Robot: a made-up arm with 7 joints.
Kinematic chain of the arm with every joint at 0, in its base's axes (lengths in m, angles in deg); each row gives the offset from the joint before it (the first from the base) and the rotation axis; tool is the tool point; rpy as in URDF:
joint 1: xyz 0 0 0.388 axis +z
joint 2: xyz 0 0 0 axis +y
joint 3: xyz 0 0 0.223 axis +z
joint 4: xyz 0.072 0 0 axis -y
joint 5: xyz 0.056 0 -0.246 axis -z
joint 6: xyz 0 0 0 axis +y
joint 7: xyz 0.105 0 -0.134 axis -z
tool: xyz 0 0 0 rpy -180 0 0
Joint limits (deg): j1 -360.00..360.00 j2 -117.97..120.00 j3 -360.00..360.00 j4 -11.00..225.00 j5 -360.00..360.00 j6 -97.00..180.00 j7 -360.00..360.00
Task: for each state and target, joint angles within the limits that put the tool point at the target. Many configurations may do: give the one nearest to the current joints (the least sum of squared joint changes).
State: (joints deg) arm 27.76 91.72 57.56 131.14 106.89 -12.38 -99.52
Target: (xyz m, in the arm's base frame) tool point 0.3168 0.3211 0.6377
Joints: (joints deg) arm 26.92 31.64 67.63 144.35 107.95 -46.96 -99.52
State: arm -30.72 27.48 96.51 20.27 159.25 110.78 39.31
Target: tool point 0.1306 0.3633 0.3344
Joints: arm -12.85 37.06 75.62 24.41 168.22 91.57 39.31
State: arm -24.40 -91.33 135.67 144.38 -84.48 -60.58 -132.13
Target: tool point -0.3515 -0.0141 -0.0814
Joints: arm -1.94 -117.97 149.55 141.75 -78.02 -25.47 -132.13
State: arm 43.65 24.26 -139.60 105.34 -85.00 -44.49 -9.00
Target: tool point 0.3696 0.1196 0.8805
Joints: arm 58.36 41.61 -135.05 136.40 -64.85 -4.10 -9.00
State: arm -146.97 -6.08 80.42 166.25 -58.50 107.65 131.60
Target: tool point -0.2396 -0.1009 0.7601
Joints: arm -161.66 13.04 70.53 180.01 -68.66 144.47 131.60
